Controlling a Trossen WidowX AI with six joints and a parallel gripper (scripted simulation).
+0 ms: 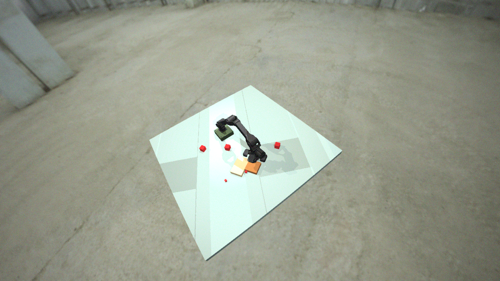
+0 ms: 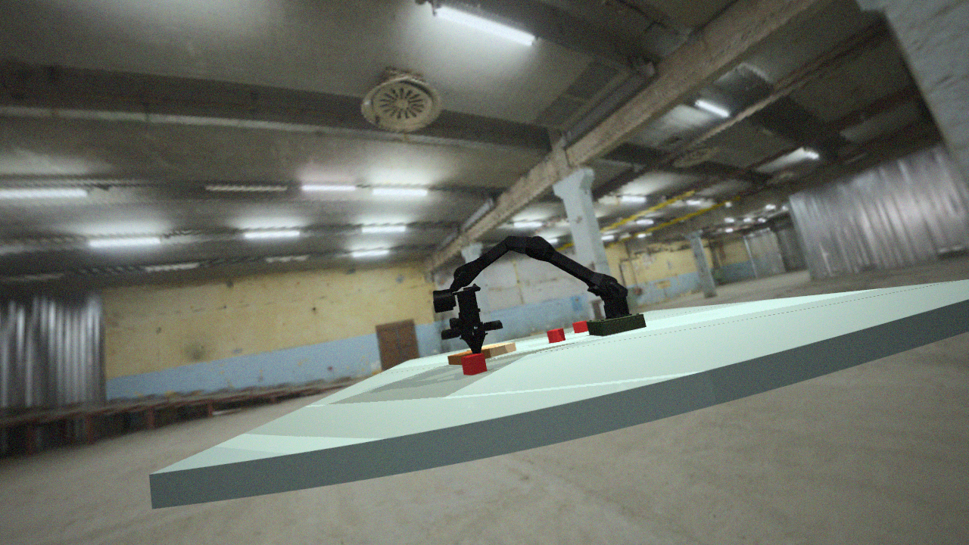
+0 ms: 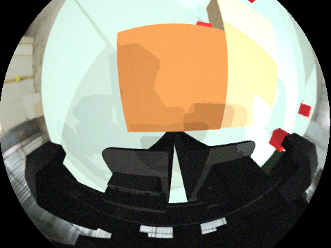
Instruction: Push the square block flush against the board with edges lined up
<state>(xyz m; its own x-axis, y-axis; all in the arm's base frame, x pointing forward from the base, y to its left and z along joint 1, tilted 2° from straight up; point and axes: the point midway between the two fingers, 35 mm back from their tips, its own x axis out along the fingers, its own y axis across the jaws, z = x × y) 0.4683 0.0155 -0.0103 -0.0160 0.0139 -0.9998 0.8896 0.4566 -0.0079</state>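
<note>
The orange square block lies 50 mm to the right of my gripper tip and 30 mm ahead of it. Round my gripper tip: pale wooden board (130 mm to the right, 50 mm behind).
</note>
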